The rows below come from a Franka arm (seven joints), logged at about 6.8 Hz.
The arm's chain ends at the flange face. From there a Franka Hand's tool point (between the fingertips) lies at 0.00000 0.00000 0.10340 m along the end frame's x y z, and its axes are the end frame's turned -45 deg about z.
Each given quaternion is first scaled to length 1.
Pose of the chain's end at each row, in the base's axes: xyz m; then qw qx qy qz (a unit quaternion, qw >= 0):
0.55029, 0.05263, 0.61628, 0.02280, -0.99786, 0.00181, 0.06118
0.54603, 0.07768, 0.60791, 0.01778, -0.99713, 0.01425, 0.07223
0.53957, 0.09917, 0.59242, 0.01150, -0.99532, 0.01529, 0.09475
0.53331, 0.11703, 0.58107, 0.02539, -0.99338, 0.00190, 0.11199
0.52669, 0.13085, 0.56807, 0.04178, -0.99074, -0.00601, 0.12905
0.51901, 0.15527, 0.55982, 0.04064, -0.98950, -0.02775, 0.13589
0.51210, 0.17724, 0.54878, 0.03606, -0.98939, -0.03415, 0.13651
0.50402, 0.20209, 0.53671, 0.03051, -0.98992, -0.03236, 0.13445
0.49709, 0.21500, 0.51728, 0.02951, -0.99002, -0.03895, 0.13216
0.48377, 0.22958, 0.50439, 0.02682, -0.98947, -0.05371, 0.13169
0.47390, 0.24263, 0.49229, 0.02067, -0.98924, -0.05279, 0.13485
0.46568, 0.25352, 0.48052, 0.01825, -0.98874, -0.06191, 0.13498
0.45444, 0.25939, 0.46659, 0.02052, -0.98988, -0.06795, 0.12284
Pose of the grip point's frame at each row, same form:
0.53767, 0.05736, 0.51376, 0.04448, -0.92260, -0.38019, 0.04780
0.53119, 0.08156, 0.50565, 0.04407, -0.92668, -0.36842, 0.05993
0.52010, 0.10184, 0.49090, 0.04688, -0.92540, -0.36677, 0.08314
0.51031, 0.12229, 0.48040, 0.06631, -0.91849, -0.37840, 0.09375
0.50020, 0.13925, 0.46848, 0.08798, -0.91302, -0.38469, 0.10324
0.49097, 0.16281, 0.46058, 0.08955, -0.90356, -0.40430, 0.10999
0.48391, 0.18365, 0.44950, 0.08556, -0.90101, -0.41017, 0.11232
0.47629, 0.20744, 0.43724, 0.07964, -0.90218, -0.40872, 0.11254
0.46979, 0.21998, 0.41767, 0.07784, -0.89976, -0.41485, 0.11081
0.45653, 0.23361, 0.40473, 0.07517, -0.89360, -0.42828, 0.11140
0.44609, 0.24539, 0.39274, 0.07070, -0.89374, -0.42734, 0.11668
0.43785, 0.25552, 0.38096, 0.06852, -0.88979, -0.43557, 0.11772
0.42901, 0.26186, 0.36640, 0.06597, -0.88853, -0.44159, 0.10564

